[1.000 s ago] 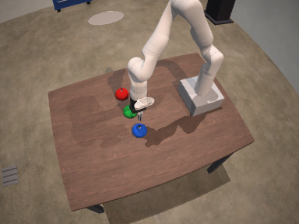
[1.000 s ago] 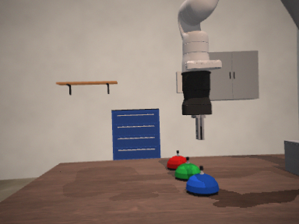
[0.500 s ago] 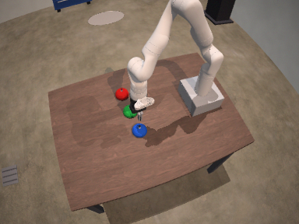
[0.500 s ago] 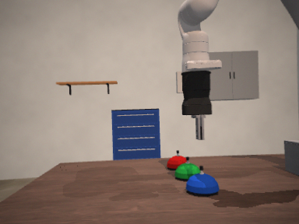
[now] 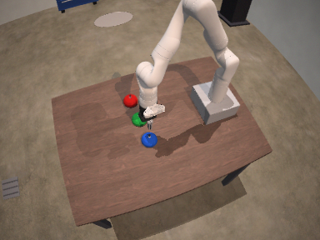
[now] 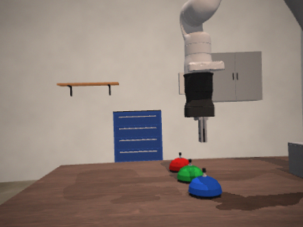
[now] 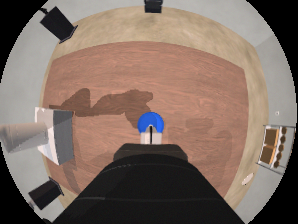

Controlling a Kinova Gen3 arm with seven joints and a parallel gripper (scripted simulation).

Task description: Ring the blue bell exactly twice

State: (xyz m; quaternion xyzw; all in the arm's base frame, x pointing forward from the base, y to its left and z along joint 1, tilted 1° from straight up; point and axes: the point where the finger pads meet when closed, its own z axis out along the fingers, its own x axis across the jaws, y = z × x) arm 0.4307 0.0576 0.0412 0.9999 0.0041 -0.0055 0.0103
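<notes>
My gripper is now 11 cm above the blue bell. Round my hand: red bell (27 cm to the right, 11 cm below); then green bell (14 cm to the right, 11 cm below).
</notes>
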